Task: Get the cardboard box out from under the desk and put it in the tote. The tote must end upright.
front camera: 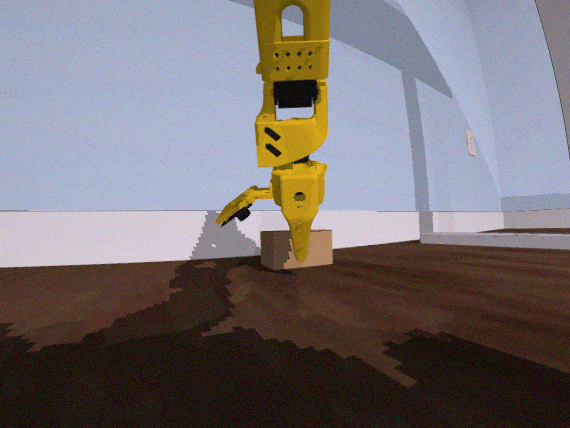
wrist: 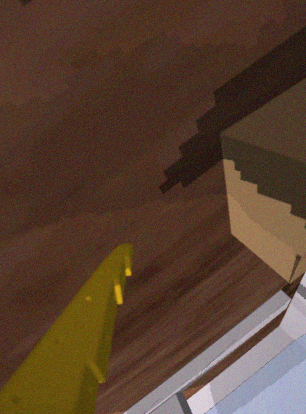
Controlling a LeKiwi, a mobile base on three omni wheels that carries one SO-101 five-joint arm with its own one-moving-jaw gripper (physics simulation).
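Frame: origin at the arm's base, x ahead, y down, z left, level; millimetres.
Seen in the pictures: hand, tool point: point(front camera: 300, 256) point(wrist: 132, 255).
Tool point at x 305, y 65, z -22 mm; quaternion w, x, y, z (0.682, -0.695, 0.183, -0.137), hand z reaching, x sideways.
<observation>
Pixels of each thing's middle, then the offset from my tool point to it. Level surfaces: height alone.
- cardboard box, body centre: point(wrist: 299, 189) point(front camera: 295, 247) dx +102, dy -1, dz -2 mm
- wall plate, body centre: point(front camera: 470, 143) dx +656, dy -376, dz -849 mm
- floor, surface height: dy +25 mm
The cardboard box point(front camera: 321, 248) point(wrist: 267, 195) is a tan block on the dark wood floor, near the wall in the front view. In the wrist view it shows at the right edge, cut off by the picture, with its top in shadow. My gripper point(front camera: 259, 242) is wide open and empty. Its fixed jaw point(wrist: 85, 330) points down and covers part of the box in the front view. In the wrist view the jaw's tip is left of the box and apart from it. The moving jaw is swung out to the left in the front view. The tote does not show in either view.
A pale blue wall point(front camera: 125, 110) with a white baseboard point(front camera: 100, 237) runs behind the box. A low white ledge point(front camera: 465, 239) stands at the right, below a wall plate point(front camera: 470, 142). A grey strip point(wrist: 210, 352) crosses the wrist view's lower right. Jagged shadows lie on the floor point(front camera: 490, 300).
</observation>
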